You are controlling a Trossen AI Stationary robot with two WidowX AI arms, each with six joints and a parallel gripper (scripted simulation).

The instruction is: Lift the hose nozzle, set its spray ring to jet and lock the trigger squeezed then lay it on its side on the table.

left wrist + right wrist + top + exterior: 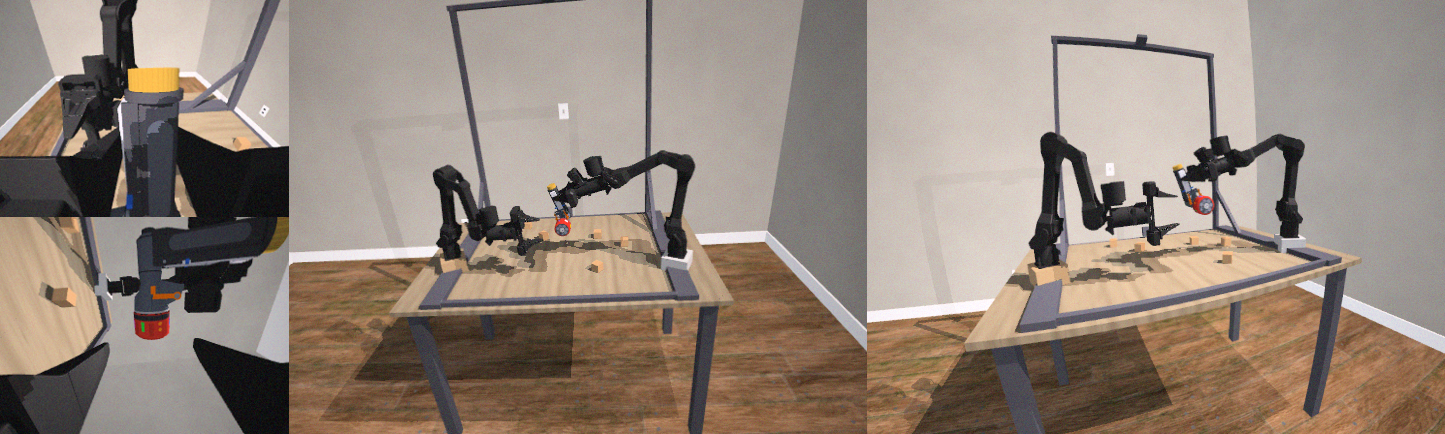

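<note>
Now: right hand 120 mm to the right of the red spray ring and 10 mm below it.
</note>
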